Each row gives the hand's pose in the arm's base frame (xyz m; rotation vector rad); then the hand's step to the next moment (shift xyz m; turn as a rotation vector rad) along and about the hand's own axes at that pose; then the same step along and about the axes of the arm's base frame.
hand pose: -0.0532 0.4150 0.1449 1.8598 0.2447 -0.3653
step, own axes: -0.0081 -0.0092 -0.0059 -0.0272 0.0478 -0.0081
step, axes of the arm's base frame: -0.0100 0.0086 -0.0035 -0.0077 -0.0068 0.0546
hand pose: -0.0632 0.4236 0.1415 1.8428 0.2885 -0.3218
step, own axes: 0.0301 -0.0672 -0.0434 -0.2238 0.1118 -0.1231
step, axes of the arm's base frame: 0.0073 0.0618 -0.0586 -0.1595 0.0783 0.2148
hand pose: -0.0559 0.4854 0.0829 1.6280 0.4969 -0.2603
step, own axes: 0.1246 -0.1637 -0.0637 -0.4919 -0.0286 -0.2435
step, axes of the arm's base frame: 0.0258 0.0922 -0.1929 -0.4745 0.1605 0.2262
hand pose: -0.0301 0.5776 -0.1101 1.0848 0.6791 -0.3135
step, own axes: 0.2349 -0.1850 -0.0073 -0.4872 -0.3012 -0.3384
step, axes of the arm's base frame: 0.0741 -0.0561 -0.2843 -0.6539 0.1227 0.0031
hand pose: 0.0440 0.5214 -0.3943 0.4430 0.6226 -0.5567
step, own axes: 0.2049 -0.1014 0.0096 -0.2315 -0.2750 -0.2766
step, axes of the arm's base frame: 0.0812 -0.1544 -0.1481 -0.4391 0.0200 -0.1119
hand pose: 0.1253 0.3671 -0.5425 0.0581 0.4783 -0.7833
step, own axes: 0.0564 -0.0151 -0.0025 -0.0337 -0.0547 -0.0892
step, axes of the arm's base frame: 0.0229 -0.0477 -0.0249 -0.0933 0.0035 -0.0581
